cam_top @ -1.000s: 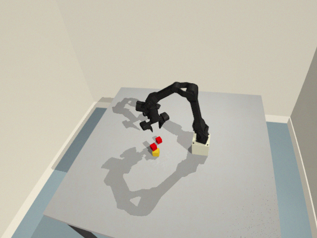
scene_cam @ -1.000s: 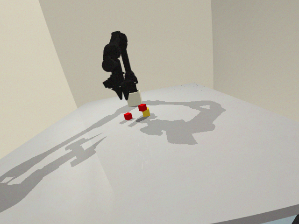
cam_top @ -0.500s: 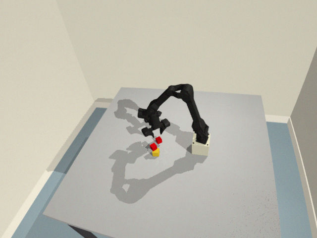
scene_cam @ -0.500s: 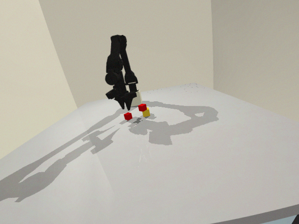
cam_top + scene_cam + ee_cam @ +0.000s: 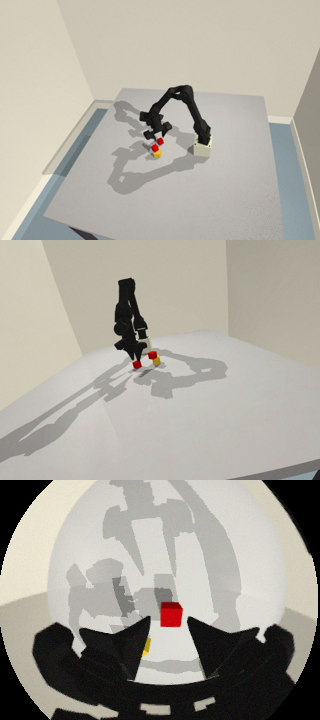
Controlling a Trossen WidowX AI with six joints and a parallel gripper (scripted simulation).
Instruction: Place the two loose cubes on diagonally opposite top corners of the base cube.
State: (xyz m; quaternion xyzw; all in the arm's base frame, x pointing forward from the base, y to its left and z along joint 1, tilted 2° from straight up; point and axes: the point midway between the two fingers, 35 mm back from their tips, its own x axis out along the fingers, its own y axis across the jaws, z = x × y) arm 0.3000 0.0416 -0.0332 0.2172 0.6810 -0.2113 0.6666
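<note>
Now: gripper tip 40 mm past the yellow base cube, 100 mm to the right of it and 20 mm above it.
</note>
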